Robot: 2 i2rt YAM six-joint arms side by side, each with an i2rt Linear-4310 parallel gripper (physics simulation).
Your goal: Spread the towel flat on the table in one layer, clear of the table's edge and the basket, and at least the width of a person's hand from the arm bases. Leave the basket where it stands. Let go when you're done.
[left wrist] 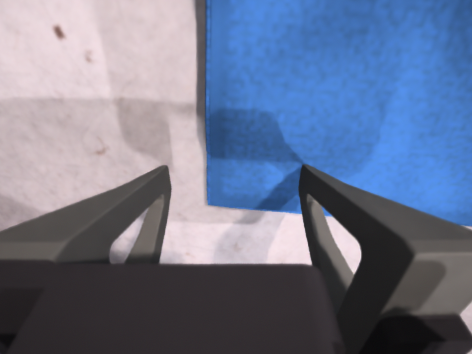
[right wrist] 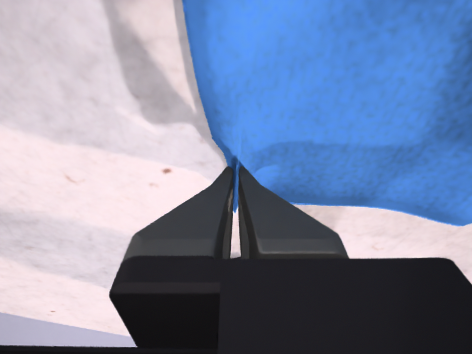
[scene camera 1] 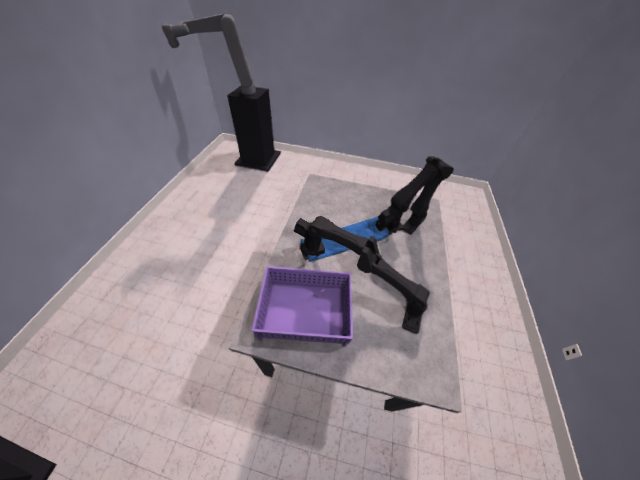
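Note:
The blue towel [scene camera 1: 361, 229] [left wrist: 310, 80] [right wrist: 320, 90] lies as a long narrow strip on the grey table, behind the basket in the scene view. The arms hide parts of it; I cannot tell its number of layers. My left gripper [scene camera 1: 308, 255] [left wrist: 234, 176] is open and empty above a square towel corner; its right finger overlaps the towel and its left finger is over bare table. My right gripper [scene camera 1: 382, 225] [right wrist: 235, 177] is shut on the towel's corner at the other end. The cloth is pinched and creased at the fingertips.
A purple basket [scene camera 1: 305, 307] stands near the front left of the table [scene camera 1: 403, 369]. The left arm reaches across the table behind the basket. The right arm bends down from the back right. A grey arm on a black pedestal [scene camera 1: 251, 129] stands on the floor behind.

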